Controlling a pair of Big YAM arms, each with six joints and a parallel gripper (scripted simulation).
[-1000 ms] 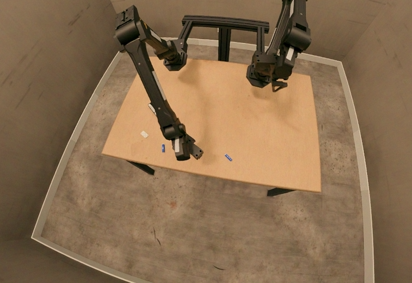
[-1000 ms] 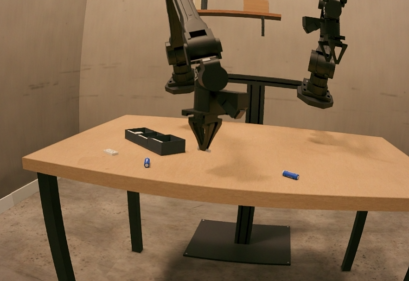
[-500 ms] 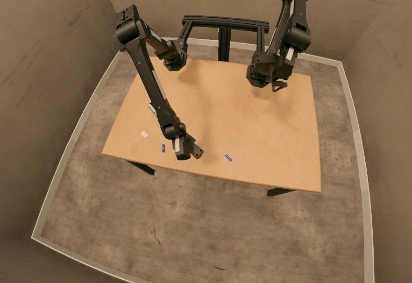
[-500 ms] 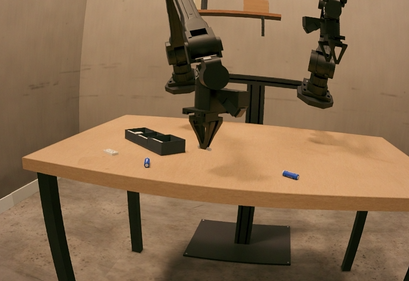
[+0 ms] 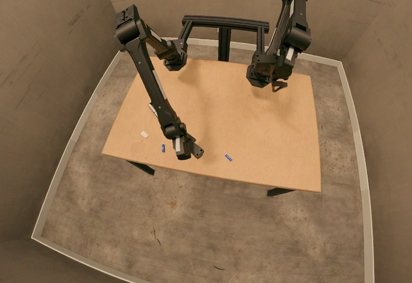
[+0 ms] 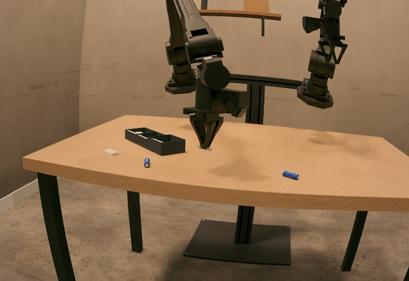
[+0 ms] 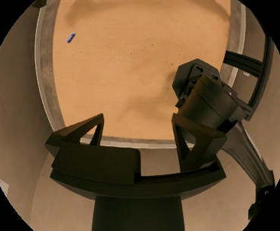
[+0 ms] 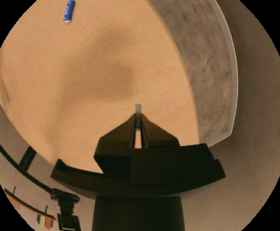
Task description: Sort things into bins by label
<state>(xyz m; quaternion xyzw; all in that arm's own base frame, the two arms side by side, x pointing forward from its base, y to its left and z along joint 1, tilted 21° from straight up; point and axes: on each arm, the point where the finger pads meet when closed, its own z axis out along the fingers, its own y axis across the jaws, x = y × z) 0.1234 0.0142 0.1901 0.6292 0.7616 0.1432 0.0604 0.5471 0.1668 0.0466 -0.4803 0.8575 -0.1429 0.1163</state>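
Now: the white bolt right at my right hand. From my right hand the other things lie so: eraser 300 mm to the right, 250 mm behind, 50 mm below; then black bin tray 230 mm to the right, 200 mm behind, 50 mm below; then flat white block 300 mm to the right, 60 mm below, 40 mm behind.
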